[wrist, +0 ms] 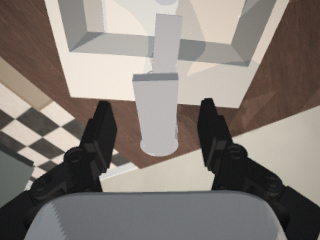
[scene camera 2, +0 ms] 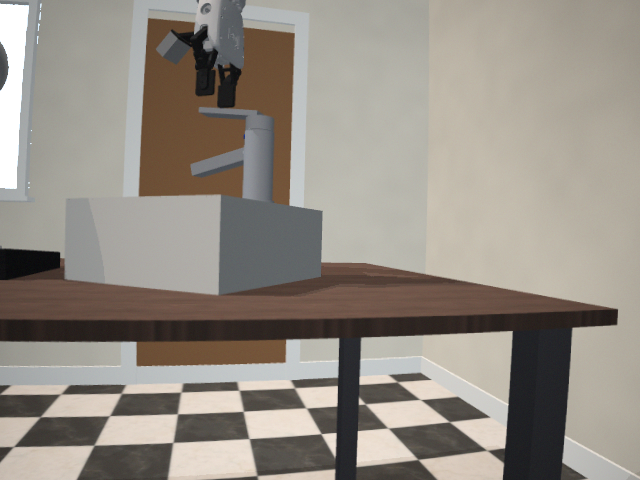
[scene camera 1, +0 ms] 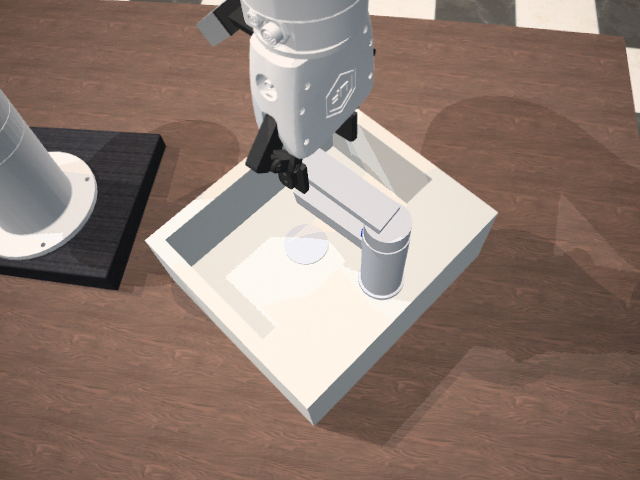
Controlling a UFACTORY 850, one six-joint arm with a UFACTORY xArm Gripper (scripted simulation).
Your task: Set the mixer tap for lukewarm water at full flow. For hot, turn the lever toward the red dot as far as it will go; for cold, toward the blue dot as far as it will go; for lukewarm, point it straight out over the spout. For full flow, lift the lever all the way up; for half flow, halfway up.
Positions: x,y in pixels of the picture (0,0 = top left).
Labels:
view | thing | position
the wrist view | my gripper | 156,113
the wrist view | flat lever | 156,94
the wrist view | white basin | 219,55

